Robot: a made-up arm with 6 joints. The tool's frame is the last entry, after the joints.
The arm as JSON. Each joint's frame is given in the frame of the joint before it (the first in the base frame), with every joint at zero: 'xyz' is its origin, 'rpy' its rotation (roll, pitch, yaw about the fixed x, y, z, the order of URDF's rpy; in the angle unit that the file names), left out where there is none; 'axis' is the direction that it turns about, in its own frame. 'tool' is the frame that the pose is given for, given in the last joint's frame.
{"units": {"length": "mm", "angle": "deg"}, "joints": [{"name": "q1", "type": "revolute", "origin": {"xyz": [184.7, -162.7, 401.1], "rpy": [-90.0, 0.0, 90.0]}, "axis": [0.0, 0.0, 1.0]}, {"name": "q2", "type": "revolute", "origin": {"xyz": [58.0, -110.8, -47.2]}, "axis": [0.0, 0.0, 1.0]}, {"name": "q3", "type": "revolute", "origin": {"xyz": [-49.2, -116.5, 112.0], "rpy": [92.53, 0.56, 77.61]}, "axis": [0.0, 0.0, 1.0]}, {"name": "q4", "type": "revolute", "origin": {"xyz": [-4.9, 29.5, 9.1], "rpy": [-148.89, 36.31, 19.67]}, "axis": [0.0, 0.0, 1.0]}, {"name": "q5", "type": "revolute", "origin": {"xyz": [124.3, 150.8, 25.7], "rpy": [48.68, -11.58, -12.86]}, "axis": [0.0, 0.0, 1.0]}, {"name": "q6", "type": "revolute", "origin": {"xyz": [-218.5, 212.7, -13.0], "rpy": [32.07, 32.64, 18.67]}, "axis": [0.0, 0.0, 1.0]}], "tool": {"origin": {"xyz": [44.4, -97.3, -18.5], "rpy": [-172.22, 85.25, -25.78]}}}
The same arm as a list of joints. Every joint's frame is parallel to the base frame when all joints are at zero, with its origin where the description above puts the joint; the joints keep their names.
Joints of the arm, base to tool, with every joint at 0 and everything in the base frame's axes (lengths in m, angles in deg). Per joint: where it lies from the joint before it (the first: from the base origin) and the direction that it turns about. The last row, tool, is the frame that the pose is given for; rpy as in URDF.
q1: xyz 0.1847 -0.1627 0.4011 axis -1 0 0
q2: xyz 0.0472 0.058 0.1108 axis -1 0 0
q3: xyz -0.112 -0.0492 0.1165 axis 0.044098 0.975664 0.214792
q4: xyz -0.0291 0.0092 0.0067 axis -0.352401 -0.798602 0.487901
q5: xyz 0.0891 -0.138 -0.1089 axis -0.767394 -0.082899 0.635795
q6: xyz 0.2013 -0.0906 0.2107 axis -0.99657 -0.0112 -0.081997
tool: xyz 0.0252 0.0568 -0.089 rpy 0.01 0 0

